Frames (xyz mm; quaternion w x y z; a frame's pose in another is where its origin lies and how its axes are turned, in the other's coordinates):
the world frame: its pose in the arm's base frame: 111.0 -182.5 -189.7 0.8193 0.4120 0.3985 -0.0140
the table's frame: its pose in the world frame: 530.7 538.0 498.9 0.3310 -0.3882 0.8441 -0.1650
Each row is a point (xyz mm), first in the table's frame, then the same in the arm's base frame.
Working: the table's frame: its pose in the arm's base frame: 982.0 -7.6 -14.1 0.0924 -0.2356 0.8969 0.3627

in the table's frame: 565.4 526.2 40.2
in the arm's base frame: 231.1 148.6 86.0
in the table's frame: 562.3 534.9 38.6
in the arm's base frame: 229.6 154.0 93.5
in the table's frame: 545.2 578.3 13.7
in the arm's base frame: 223.4 170.0 143.5
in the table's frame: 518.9 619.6 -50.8
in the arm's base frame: 226.4 160.4 223.8
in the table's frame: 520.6 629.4 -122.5
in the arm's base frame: 220.5 116.2 280.8
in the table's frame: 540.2 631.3 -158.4
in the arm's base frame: 202.6 85.5 301.2
